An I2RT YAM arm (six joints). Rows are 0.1 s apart.
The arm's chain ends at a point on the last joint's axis. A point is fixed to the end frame.
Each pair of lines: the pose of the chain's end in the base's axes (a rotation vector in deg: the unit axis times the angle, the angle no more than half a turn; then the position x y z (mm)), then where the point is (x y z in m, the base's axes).
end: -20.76 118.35 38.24 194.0 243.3 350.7
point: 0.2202 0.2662 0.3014
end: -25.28 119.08 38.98 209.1 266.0 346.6
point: 0.2335 0.2892 0.2965
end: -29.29 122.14 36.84 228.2 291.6 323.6
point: 0.2502 0.3122 0.2713
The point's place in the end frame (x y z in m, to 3 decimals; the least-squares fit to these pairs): 0.027 -0.010 0.053
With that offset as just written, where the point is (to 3 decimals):
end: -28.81 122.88 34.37 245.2 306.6 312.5
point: 0.268 0.325 0.260
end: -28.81 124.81 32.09 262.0 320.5 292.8
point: 0.284 0.337 0.239
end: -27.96 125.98 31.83 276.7 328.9 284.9
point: 0.298 0.345 0.231
